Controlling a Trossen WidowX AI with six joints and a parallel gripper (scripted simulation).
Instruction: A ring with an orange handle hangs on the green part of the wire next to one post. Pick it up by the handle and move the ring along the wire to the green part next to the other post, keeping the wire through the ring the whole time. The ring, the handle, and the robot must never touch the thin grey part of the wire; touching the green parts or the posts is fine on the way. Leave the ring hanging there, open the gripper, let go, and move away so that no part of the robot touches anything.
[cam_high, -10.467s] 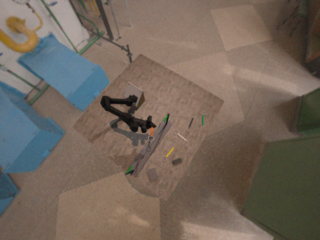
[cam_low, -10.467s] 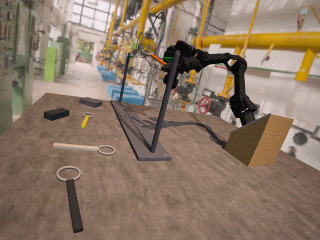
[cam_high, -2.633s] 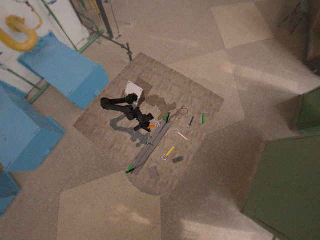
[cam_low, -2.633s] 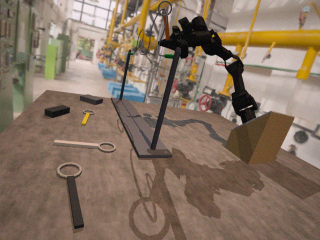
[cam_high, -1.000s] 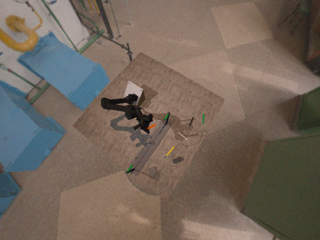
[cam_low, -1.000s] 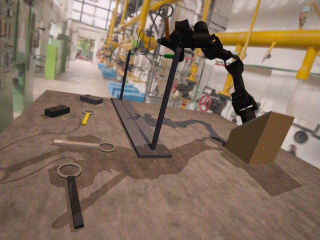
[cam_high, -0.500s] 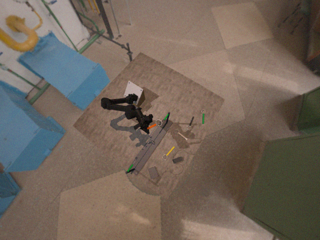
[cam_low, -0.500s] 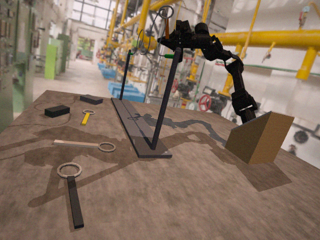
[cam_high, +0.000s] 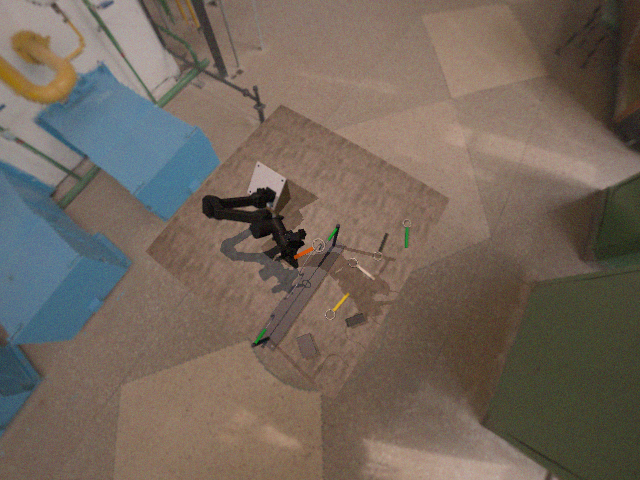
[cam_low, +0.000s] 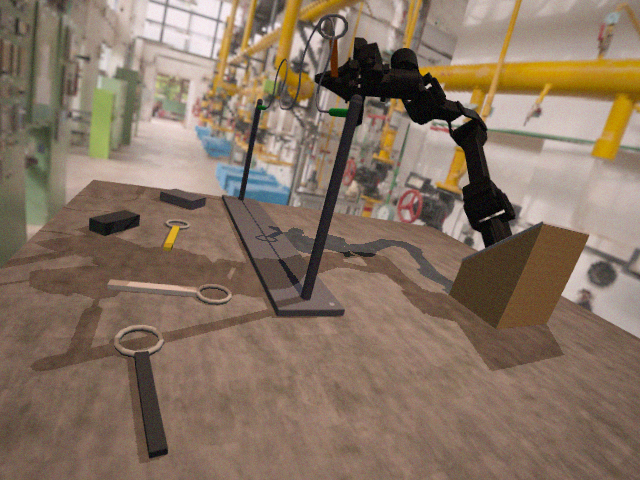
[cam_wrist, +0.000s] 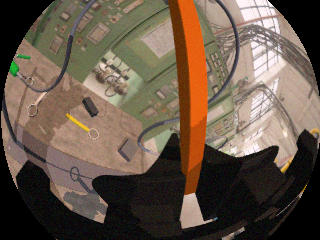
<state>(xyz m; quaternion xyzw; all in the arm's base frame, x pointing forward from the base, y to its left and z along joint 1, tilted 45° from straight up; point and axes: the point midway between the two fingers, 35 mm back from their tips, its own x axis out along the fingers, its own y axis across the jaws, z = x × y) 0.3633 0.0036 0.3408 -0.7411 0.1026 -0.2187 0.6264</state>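
My gripper tip is now 10 mm short of the orange-handled ring, 80 mm to the right of it and 50 mm below it. Round my gripper tip: yellow-handled ring: 220 mm ahead, 10 mm to the right, 360 mm below; then dark-handled ring: 250 mm ahead, 390 mm to the left, 360 mm below; then cream-handled ring: 200 mm ahead, 240 mm to the left, 360 mm below.
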